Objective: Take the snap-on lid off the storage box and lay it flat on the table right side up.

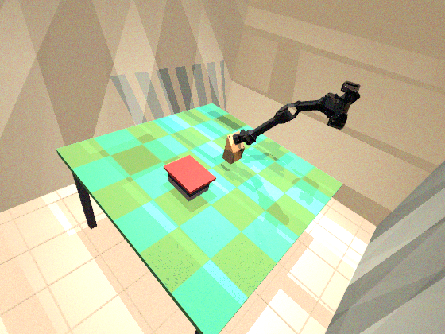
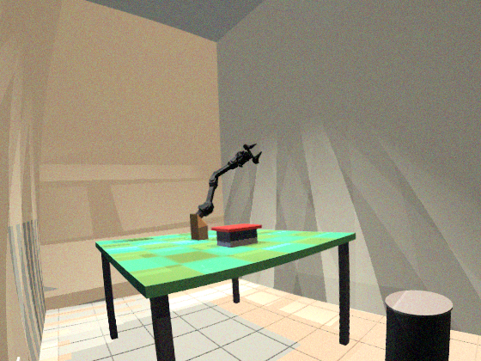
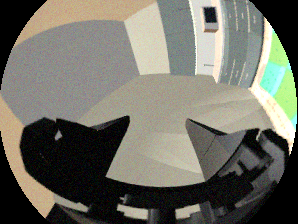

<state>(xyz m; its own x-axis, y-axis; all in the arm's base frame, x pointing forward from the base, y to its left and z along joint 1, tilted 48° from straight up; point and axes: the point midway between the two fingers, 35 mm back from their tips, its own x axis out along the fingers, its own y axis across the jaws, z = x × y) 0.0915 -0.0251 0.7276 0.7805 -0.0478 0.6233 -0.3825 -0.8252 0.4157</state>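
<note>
Right now my gripper tip is 33 cm short of the red lid, 48 cm to the left of it and 58 cm above it. Round my gripper tip: storage box (33 cm ahead, 48 cm to the right, 63 cm below).
</note>
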